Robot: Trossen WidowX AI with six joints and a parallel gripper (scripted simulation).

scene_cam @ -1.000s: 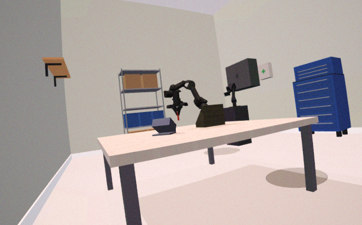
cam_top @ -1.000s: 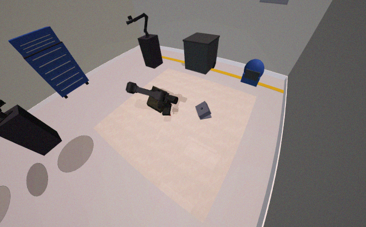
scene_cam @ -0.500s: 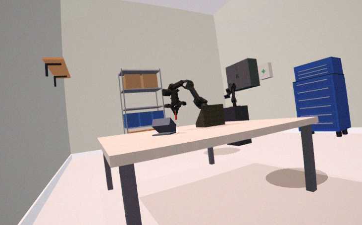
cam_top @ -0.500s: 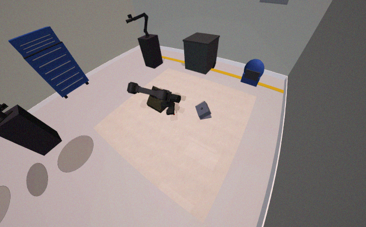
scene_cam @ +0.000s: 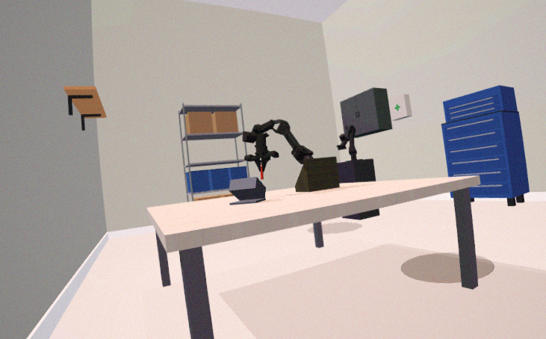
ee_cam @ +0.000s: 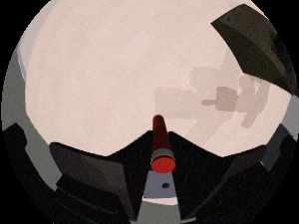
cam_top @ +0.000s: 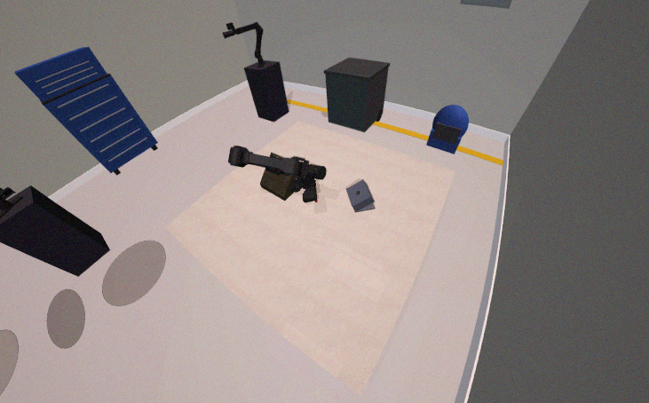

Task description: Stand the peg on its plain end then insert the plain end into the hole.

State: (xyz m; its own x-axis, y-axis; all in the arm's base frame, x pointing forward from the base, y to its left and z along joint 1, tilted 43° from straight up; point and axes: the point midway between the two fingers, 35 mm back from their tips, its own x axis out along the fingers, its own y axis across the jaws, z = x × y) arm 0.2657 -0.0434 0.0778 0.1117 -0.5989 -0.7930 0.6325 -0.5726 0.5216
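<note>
The sloped panel is 190 mm to the left of my gripper tip, 160 mm ahead of it and 80 mm below it. From my gripper tip the other things lie so: red peg (20 mm above).
</note>
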